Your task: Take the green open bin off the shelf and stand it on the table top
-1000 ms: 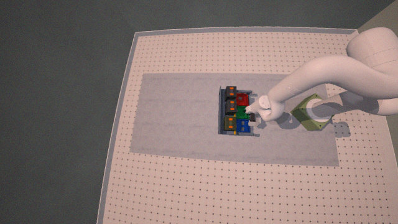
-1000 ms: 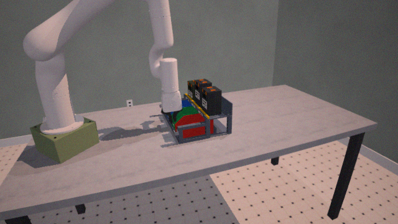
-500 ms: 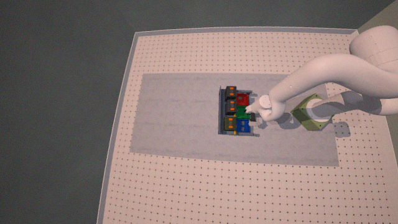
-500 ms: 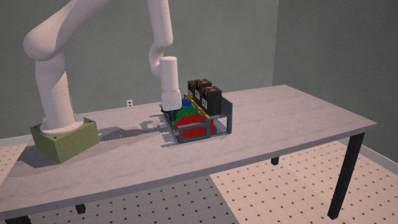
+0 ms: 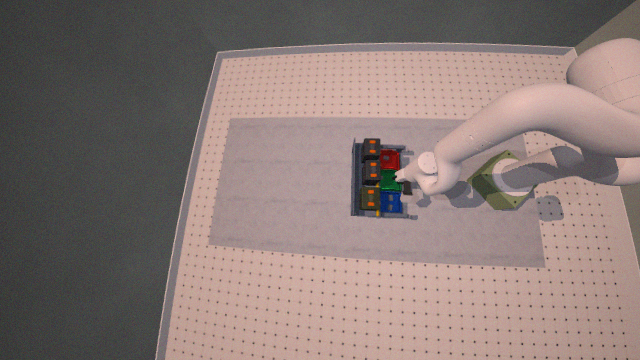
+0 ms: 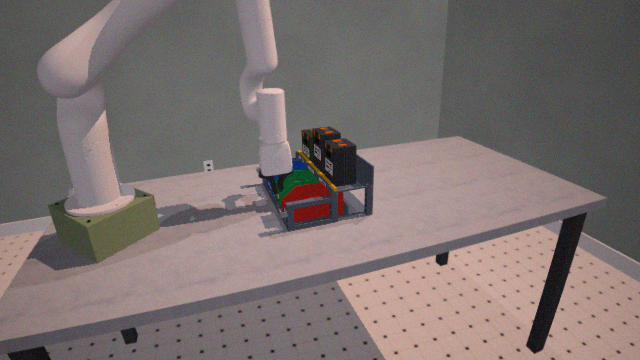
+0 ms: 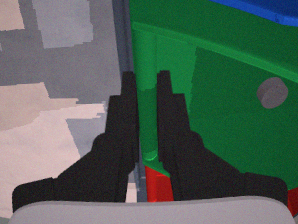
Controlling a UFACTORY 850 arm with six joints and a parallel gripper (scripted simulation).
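Right now my hand is 5 cm above the shelf front rail and 1 cm past it. Also, from my hand: blue bin 12 cm to the left, 7 cm ahead, 2 cm below; then green open bin 8 cm ahead, 1 cm to the left, 1 cm below; then red bin 10 cm to the right, 9 cm ahead, 2 cm below.
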